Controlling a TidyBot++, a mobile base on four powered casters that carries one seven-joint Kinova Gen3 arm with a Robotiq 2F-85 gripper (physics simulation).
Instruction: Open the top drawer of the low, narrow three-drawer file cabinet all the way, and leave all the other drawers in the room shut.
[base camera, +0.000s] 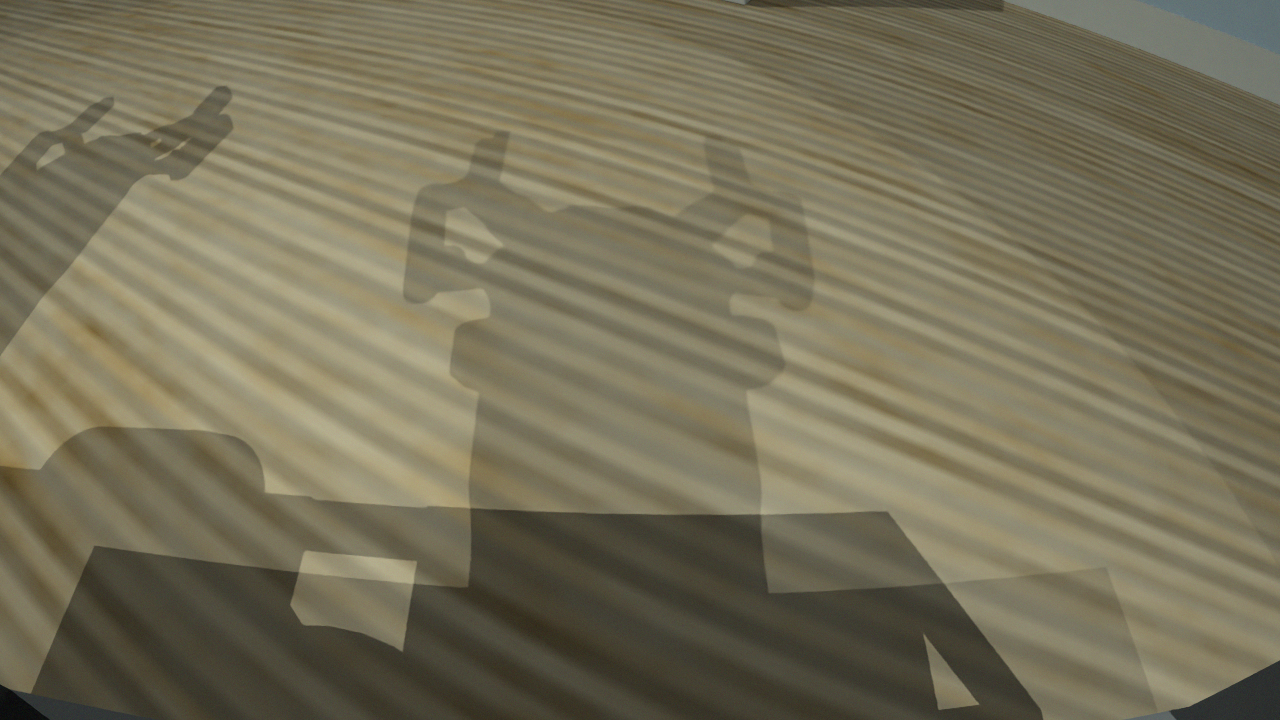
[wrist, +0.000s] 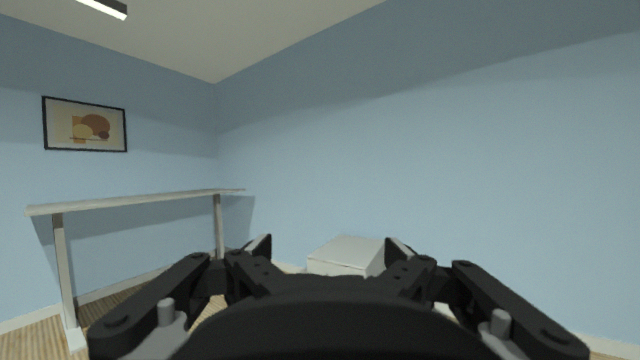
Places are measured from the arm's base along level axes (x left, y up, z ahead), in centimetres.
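Where they show: gripper, fingertip midpoint: (wrist: 327, 248).
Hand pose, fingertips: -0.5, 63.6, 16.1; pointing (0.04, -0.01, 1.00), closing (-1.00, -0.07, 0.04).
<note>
After its pixels a point has its place, as x, y, z.
A low white box-shaped cabinet (wrist: 348, 251) @[-9.5, 12.3, 143.0] stands by the blue wall in the wrist view, seen between the fingertips and some way beyond them. Its top and the upper strip of its sides show; the gripper hides the rest, so its drawers cannot be made out. My gripper (wrist: 327, 248) @[-0.4, 63.6, 16.1] is open and empty, apart from the cabinet. In the base camera view the gripper's shadow lies on the floor with the fingers spread, and a dark strip at the top edge may be the foot or shadow of a piece of furniture.
A long table (wrist: 135, 200) @[149.0, 55.3, 137.4] with pale legs stands at the left in the wrist view, near the room corner. A framed picture (wrist: 85, 125) @[223.3, 123.5, 161.2] hangs above it. The blue wall (wrist: 450, 175) @[-83.0, 63.3, 145.1] runs to the right. The striped wooden floor (base camera: 608, 89) @[1.3, -39.7, 84.8] carries the robot's shadows.
</note>
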